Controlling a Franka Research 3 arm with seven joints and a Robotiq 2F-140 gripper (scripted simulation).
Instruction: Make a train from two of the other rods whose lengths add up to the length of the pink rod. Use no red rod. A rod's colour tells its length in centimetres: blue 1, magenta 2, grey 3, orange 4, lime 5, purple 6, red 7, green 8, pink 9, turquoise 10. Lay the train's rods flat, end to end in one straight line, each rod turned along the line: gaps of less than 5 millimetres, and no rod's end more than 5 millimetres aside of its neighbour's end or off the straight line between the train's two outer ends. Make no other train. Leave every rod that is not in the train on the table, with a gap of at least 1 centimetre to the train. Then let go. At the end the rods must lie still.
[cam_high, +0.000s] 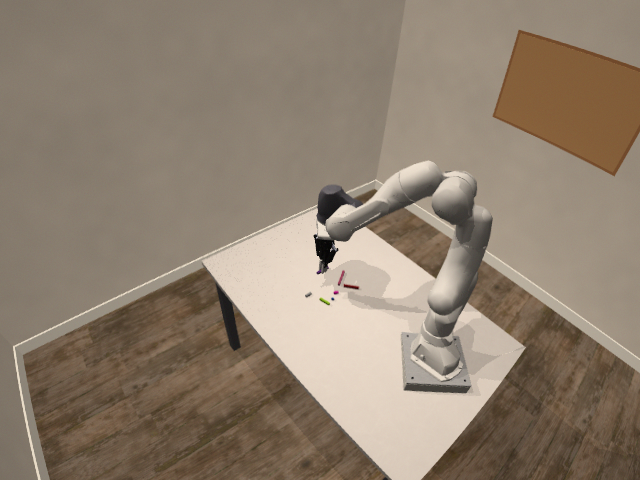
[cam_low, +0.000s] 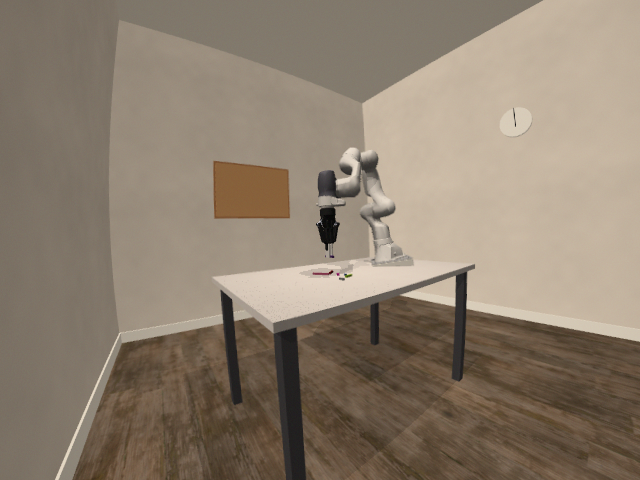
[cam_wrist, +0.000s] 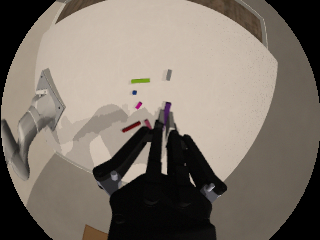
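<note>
Now: the grey rod 20 mm behind my hand, 80 mm to the left of it and 130 mm below it. Also, from my hand: small blue rod (90 mm behind, 130 mm below); magenta rod (70 mm behind, 30 mm to the right, 130 mm below); purple rod (30 mm below).
</note>
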